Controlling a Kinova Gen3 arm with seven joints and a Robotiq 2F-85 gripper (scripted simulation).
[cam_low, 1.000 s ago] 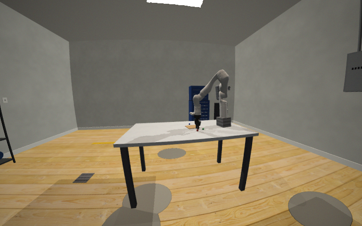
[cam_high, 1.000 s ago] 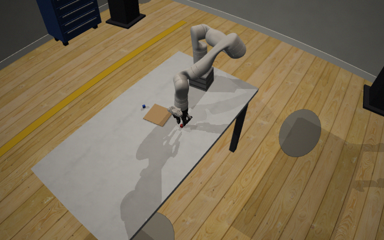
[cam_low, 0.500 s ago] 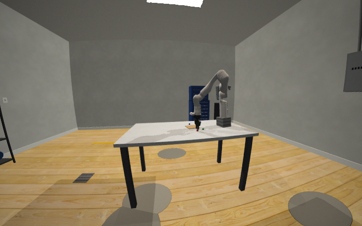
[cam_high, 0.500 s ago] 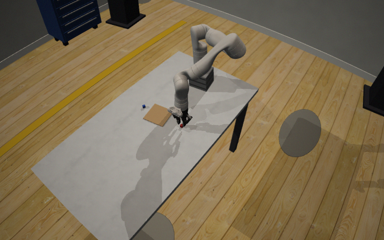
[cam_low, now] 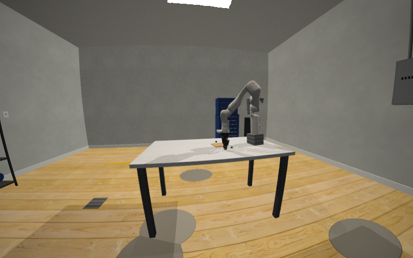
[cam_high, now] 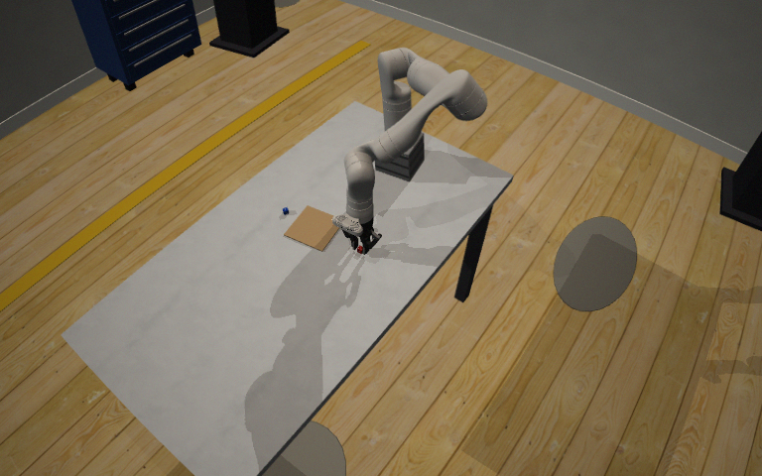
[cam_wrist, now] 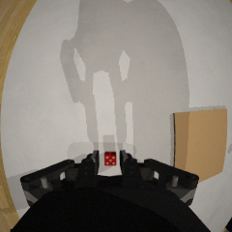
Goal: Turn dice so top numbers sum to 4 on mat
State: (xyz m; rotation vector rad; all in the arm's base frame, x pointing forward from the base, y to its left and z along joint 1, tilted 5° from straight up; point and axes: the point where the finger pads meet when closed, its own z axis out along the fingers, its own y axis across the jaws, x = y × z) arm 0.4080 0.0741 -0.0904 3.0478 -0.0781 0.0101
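Now: the red die 20 mm below my hand. Also, from my hand: blue die: 290 mm to the right, 20 mm below, 20 mm behind; tan mat: 170 mm to the right, 30 mm below, 10 mm behind; green die: 90 mm behind, 30 mm to the right, 20 mm below.
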